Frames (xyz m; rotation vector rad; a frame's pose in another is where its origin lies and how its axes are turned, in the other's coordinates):
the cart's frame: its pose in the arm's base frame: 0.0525 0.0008 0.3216 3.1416 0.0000 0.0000
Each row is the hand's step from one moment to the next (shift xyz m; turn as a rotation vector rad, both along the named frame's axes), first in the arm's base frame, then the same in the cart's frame.
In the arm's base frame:
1: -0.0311 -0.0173 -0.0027 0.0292 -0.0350 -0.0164
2: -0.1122 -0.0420 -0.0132 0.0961 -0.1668 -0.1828
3: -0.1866 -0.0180 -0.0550 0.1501 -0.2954 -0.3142
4: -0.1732 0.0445 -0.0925 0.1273 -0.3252 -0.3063
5: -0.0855 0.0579 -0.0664 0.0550 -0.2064 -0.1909
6: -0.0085 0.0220 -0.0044 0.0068 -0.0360 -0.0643
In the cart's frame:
1: -0.0311 0.0173 0.0027 0.0292 0.0350 0.0164
2: -0.1122 0.0420 0.0132 0.0961 0.1668 0.1828
3: -0.1866 0.0180 0.0550 0.1501 0.2954 0.3142
4: -0.1732 -0.0445 0.0925 0.1273 0.3252 0.3063
5: -0.0855 -0.0579 0.0664 0.0550 0.2064 0.1909
6: -0.0085 -0.0220 0.0044 0.0068 0.0360 0.0643

